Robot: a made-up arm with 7 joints. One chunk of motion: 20 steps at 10 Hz.
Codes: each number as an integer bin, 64 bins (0 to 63) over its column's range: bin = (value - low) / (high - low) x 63, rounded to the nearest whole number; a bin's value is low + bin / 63 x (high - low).
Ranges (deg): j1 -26..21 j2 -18..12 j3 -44..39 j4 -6..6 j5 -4..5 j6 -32..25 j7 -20..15
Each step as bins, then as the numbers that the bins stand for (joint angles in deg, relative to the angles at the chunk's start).
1 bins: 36 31 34 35 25 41 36
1 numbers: 0.86 -3.24 0.79 0.67 -0.43 5.10 0.00
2 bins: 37 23 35 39 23 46 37
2 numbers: 1.60 -7.05 2.11 1.43 -0.71 9.62 0.56
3 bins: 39 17 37 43 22 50 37
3 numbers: 3.10 -9.90 4.75 2.19 -0.86 13.24 0.56
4 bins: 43 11 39 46 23 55 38
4 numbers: 6.08 -12.76 7.38 2.76 -0.71 17.76 1.11
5 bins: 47 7 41 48 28 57 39
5 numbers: 9.06 -14.67 10.02 3.14 0.00 19.57 1.67
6 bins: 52 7 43 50 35 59 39
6 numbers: 12.79 -14.67 12.65 3.52 1.00 21.38 1.67
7 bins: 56 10 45 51 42 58 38
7 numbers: 15.78 -13.24 15.29 3.71 2.00 20.48 1.11
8 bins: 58 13 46 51 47 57 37
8 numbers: 17.27 -11.81 16.60 3.71 2.71 19.57 0.56
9 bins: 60 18 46 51 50 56 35
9 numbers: 18.76 -9.43 16.60 3.71 3.14 18.67 -0.56
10 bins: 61 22 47 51 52 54 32
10 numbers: 19.51 -7.52 17.92 3.71 3.43 16.86 -2.22
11 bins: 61 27 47 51 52 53 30
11 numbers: 19.51 -5.14 17.92 3.71 3.43 15.95 -3.33
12 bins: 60 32 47 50 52 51 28
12 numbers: 18.76 -2.76 17.92 3.52 3.43 14.14 -4.44
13 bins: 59 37 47 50 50 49 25
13 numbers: 18.02 -0.38 17.92 3.52 3.14 12.33 -6.11
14 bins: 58 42 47 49 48 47 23
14 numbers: 17.27 2.00 17.92 3.33 2.86 10.52 -7.22
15 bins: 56 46 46 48 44 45 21
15 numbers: 15.78 3.90 16.60 3.14 2.29 8.71 -8.33
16 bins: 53 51 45 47 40 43 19
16 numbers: 13.54 6.29 15.29 2.95 1.71 6.90 -9.44
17 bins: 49 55 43 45 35 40 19
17 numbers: 10.56 8.19 12.65 2.57 1.00 4.19 -9.44
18 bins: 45 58 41 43 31 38 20
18 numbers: 7.57 9.62 10.02 2.19 0.43 2.38 -8.89
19 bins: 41 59 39 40 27 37 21
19 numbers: 4.59 10.10 7.38 1.62 -0.14 1.48 -8.33
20 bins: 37 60 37 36 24 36 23
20 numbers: 1.60 10.57 4.75 0.86 -0.57 0.57 -7.22
